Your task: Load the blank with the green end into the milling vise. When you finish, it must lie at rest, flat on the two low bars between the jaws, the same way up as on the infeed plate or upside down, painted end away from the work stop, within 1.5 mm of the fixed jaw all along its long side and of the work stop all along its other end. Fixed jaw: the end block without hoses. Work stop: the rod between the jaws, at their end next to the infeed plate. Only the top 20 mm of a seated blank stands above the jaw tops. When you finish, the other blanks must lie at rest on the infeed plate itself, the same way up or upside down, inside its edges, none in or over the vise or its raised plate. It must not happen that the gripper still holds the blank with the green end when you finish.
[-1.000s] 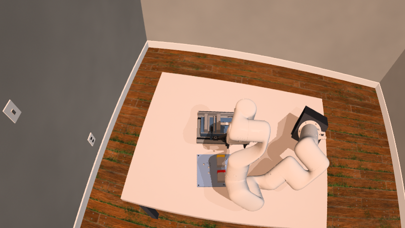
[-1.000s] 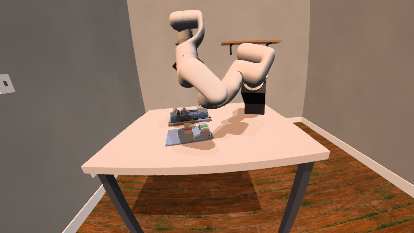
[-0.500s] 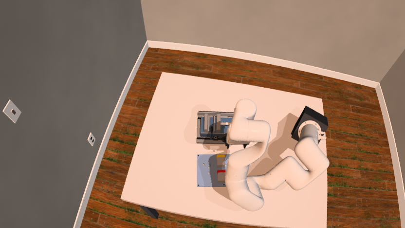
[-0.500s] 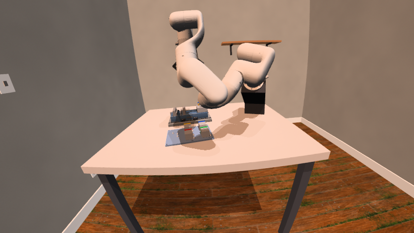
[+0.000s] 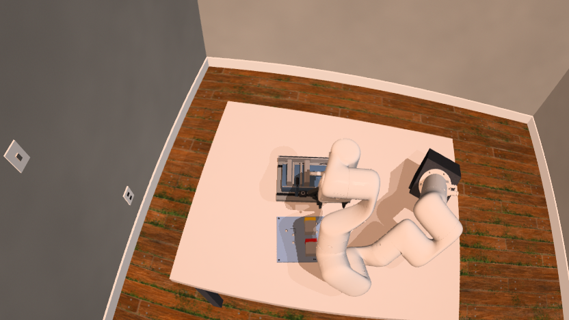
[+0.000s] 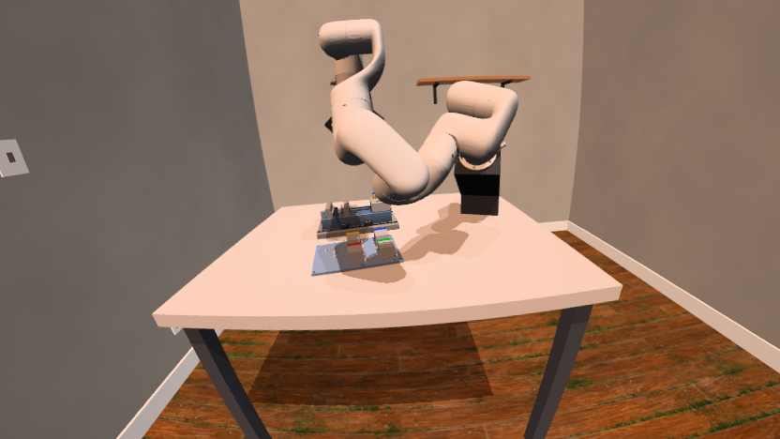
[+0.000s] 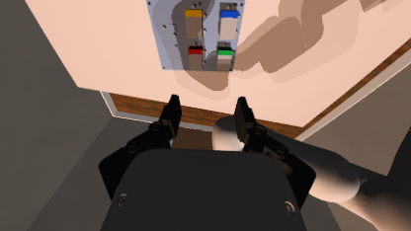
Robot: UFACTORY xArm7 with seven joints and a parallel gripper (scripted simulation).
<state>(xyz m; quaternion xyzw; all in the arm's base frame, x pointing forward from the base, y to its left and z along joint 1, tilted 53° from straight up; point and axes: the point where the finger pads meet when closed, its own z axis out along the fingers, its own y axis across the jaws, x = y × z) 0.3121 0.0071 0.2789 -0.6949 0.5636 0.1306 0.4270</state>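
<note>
My gripper is now 60 mm past the green-ended blank, 30 mm to the right of it and 290 mm above it. Also, from my hand: blue-ended blank 30 mm behind, 60 mm to the right, 290 mm below; then yellow-ended blank 60 mm ahead, 30 mm to the right, 290 mm below; then red-ended blank 30 mm ahead, 60 mm to the left, 290 mm below.
</note>
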